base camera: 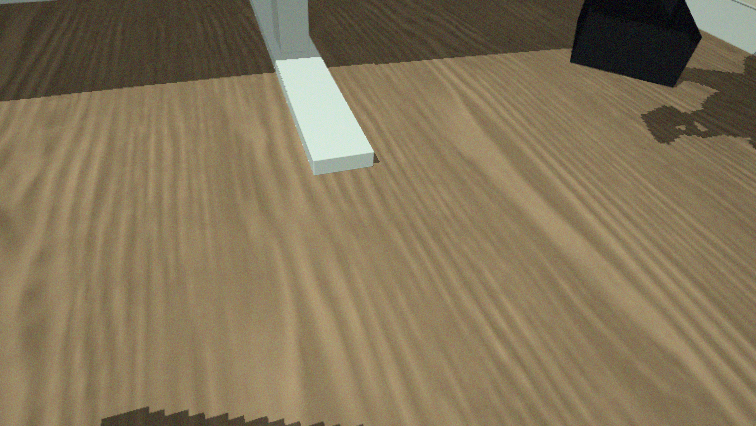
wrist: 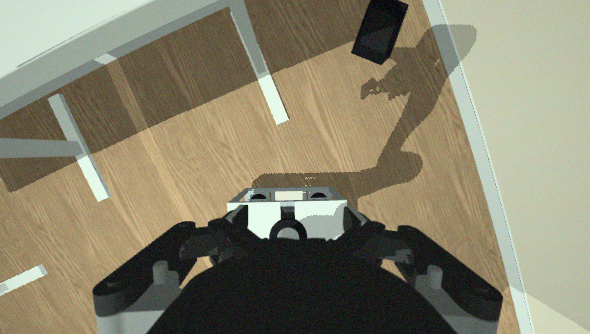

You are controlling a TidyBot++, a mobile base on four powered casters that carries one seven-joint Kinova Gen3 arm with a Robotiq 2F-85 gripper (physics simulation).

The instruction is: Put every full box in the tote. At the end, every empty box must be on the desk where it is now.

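Note:
My gripper [wrist: 295,216] is open and empty in the wrist view, its fingers spread wide at the lower left and lower right. It is above the floor, off the front side of the white desk [wrist: 55,30], whose top shows in part at the upper left. No boxes show on that visible part. A black open-topped container [base camera: 629,47] [wrist: 380,31], possibly the tote, stands on the floor at the upper right in both views, to the right of the desk's legs. Its inside is too dark to tell what it holds. No full or empty box can be made out.
A white desk foot [base camera: 325,111] [wrist: 274,100] juts out over the wooden floor. Another foot [wrist: 93,177] stands further left, and a white bar [wrist: 25,279] lies at the lower left. A pale wall [wrist: 545,150] with a baseboard runs along the right. My mobile base [wrist: 265,220] shows below centre.

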